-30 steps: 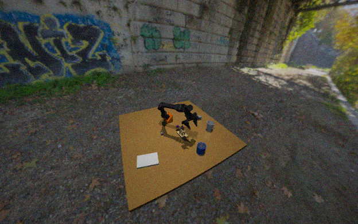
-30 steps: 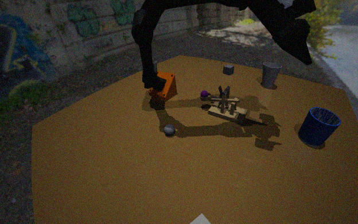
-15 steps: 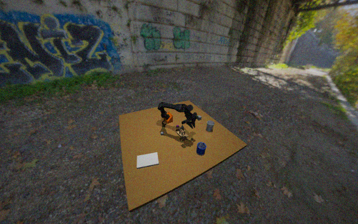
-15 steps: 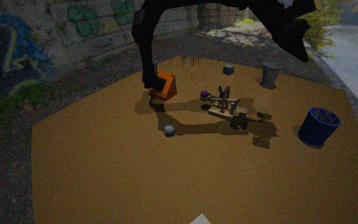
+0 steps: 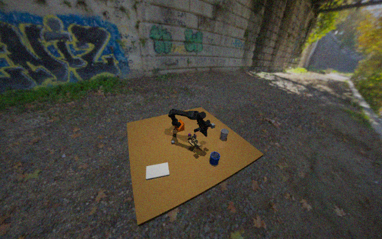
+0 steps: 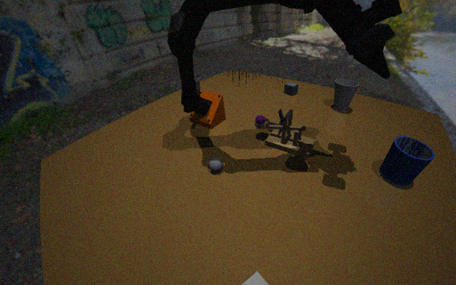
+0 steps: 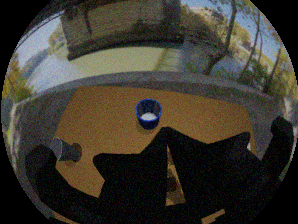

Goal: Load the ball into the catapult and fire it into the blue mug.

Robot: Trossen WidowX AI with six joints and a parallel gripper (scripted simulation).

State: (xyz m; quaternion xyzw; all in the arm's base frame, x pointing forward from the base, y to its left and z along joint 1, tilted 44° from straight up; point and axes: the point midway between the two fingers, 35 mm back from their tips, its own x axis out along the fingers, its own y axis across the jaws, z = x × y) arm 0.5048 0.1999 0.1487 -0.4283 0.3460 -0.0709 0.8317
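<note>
Now: gripper tip 300 mm past the purple ball, 190 mm above it and 10 mm to the left of it. The rest, counted from my gripper tip: wooden catapult 230 mm behind, 200 mm below, 10 mm to the left; blue mug 220 mm below, 120 mm ahead, 40 mm to the left; grey cup 360 mm to the left, 220 mm below, 110 mm behind.
</note>
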